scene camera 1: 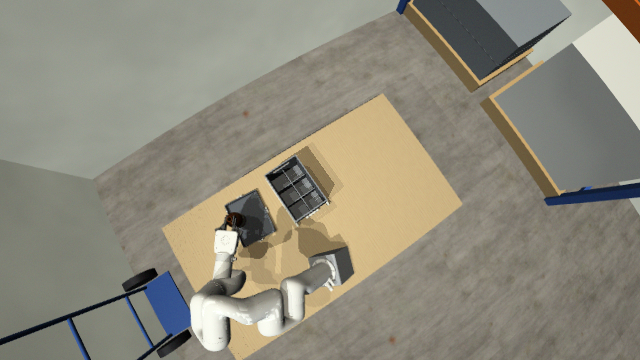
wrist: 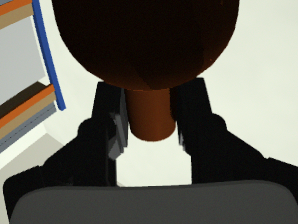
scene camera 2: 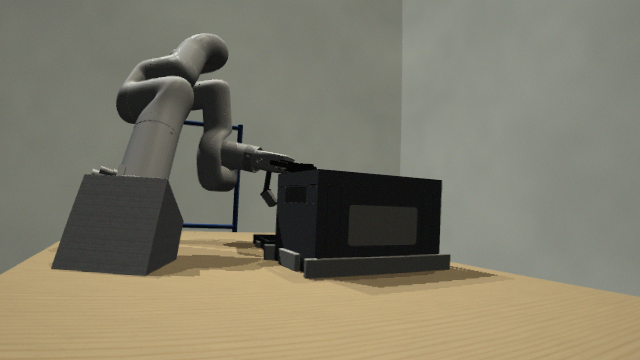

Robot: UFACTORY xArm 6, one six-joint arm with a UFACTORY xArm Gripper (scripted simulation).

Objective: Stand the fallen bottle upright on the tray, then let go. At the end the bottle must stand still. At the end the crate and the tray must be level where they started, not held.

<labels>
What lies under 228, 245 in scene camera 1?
The gripper.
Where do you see a dark crate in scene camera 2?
At 324, 213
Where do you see a dark tray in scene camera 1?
At 258, 225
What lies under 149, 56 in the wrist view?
A brown bottle.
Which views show the gripper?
Scene camera 1, the wrist view and scene camera 2: all of them.
</labels>
